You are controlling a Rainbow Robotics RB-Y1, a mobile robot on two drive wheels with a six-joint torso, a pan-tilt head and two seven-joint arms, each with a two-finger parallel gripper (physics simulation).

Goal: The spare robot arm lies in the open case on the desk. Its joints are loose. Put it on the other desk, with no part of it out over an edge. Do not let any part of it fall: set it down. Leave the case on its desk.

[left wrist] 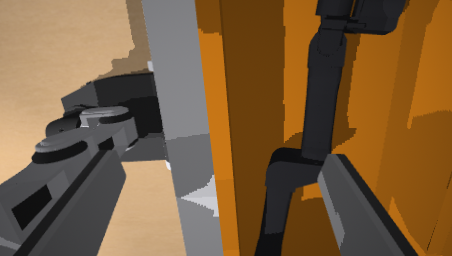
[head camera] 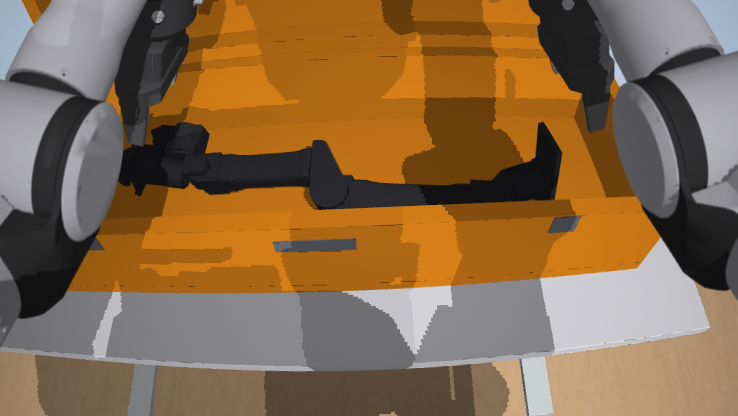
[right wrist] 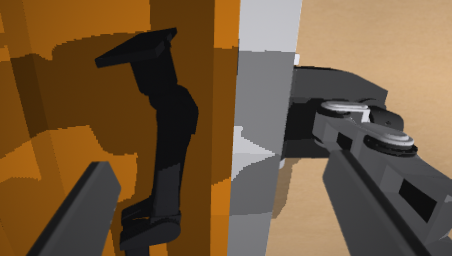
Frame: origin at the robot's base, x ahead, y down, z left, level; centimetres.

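Seen in the pictures: left gripper, between the fingertips: [left wrist: 222,165] [head camera: 152,110]; right gripper, between the fingertips: [head camera: 577,97] [right wrist: 220,169].
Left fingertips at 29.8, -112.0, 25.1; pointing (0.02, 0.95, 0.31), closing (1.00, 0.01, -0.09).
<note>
A point is followed by its place in that frame, as x, y, z.
The black spare arm [head camera: 263,169] [left wrist: 324,100] [right wrist: 172,130] lies lengthwise in the open orange case [head camera: 485,248] {27.0, -83.4, -17.6} [left wrist: 215,100] {28.0, -91.1, 23.9} [right wrist: 225,100] {28.4, -91.1, -23.8}, near its front wall. It bends at a middle joint. A flat plate stands up at its right end in the head view; a bulky jointed end lies at the left. The case stands on a pale grey desk [head camera: 609,299] {21.4, -72.1, -42.9} [left wrist: 180,90] {18.7, -72.0, 22.7} [right wrist: 265,100] {18.5, -72.1, -19.7}. My left gripper [head camera: 137,135] [left wrist: 222,165] {29.8, -112.0, 25.1} is open and empty above the case's left part. My right gripper [head camera: 596,124] [right wrist: 220,169] {29.6, -111.7, -25.3} is open and empty above its right part. The other desk does not show.
The case's front wall rises between the spare arm and the desk's front edge. Desk legs [head camera: 142,387] [head camera: 536,384] show below that edge. My dark base [left wrist: 125,115] [right wrist: 340,85] {-30.0, -16.9, -15.9} stands close to the desk on the wooden floor.
</note>
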